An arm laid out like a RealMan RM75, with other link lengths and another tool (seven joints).
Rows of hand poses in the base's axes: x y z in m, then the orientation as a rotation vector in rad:
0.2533, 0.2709, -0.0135, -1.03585, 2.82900, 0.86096
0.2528, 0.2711, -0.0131, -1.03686, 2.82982, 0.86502
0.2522, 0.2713, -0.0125, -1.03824, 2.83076, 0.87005
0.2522, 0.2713, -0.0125, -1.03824, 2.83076, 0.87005
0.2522, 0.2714, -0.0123, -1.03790, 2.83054, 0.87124
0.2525, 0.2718, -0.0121, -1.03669, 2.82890, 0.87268
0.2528, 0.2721, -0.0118, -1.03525, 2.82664, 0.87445
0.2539, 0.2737, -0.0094, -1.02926, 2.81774, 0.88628
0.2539, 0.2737, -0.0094, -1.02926, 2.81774, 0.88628
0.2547, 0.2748, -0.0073, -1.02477, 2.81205, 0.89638
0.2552, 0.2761, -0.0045, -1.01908, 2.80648, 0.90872
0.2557, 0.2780, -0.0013, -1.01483, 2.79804, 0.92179
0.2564, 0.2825, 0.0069, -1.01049, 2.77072, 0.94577
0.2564, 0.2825, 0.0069, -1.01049, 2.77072, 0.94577
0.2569, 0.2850, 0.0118, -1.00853, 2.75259, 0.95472
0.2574, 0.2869, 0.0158, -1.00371, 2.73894, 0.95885
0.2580, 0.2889, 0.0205, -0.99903, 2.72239, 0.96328
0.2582, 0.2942, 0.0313, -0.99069, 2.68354, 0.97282
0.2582, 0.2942, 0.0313, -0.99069, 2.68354, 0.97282
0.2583, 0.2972, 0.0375, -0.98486, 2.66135, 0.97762
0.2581, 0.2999, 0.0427, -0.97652, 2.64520, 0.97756
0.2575, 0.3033, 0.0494, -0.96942, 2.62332, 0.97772
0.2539, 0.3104, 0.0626, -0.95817, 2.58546, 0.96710
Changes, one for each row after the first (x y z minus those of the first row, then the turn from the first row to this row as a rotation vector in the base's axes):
-0.0005, 0.0002, 0.0004, 0.00147, 0.00266, 0.00102
-0.0011, 0.0004, 0.0010, 0.00330, 0.00590, 0.00237
-0.0011, 0.0004, 0.0010, 0.00330, 0.00590, 0.00237
-0.0011, 0.0005, 0.0012, 0.00402, 0.00623, 0.00223
-0.0008, 0.0009, 0.0014, 0.00563, 0.00541, 0.00148
-0.0005, 0.0012, 0.0017, 0.00772, 0.00421, 0.00057
0.0006, 0.0028, 0.0041, 0.01835, 0.00174, -0.00280
0.0006, 0.0028, 0.0041, 0.01835, 0.00174, -0.00280
0.0014, 0.0039, 0.0062, 0.02644, 0.00131, -0.00518
0.0019, 0.0052, 0.0090, 0.03569, 0.00195, -0.00817
0.0024, 0.0071, 0.0122, 0.04652, 0.00084, -0.01022
0.0031, 0.0116, 0.0204, 0.07176, -0.01008, -0.01202
0.0031, 0.0116, 0.0204, 0.07176, -0.01008, -0.01202
0.0036, 0.0141, 0.0253, 0.08516, -0.02045, -0.01312
0.0041, 0.0160, 0.0293, 0.09443, -0.02987, -0.01642
0.0047, 0.0180, 0.0340, 0.10529, -0.04141, -0.01968
0.0049, 0.0233, 0.0448, 0.13023, -0.06846, -0.02551
0.0049, 0.0233, 0.0448, 0.13023, -0.06846, -0.02551
0.0050, 0.0263, 0.0510, 0.14439, -0.08427, -0.02958
0.0048, 0.0290, 0.0562, 0.15352, -0.09799, -0.03570
0.0042, 0.0324, 0.0629, 0.16553, -0.11597, -0.04104
0.0006, 0.0395, 0.0761, 0.18092, -0.15256, -0.05055

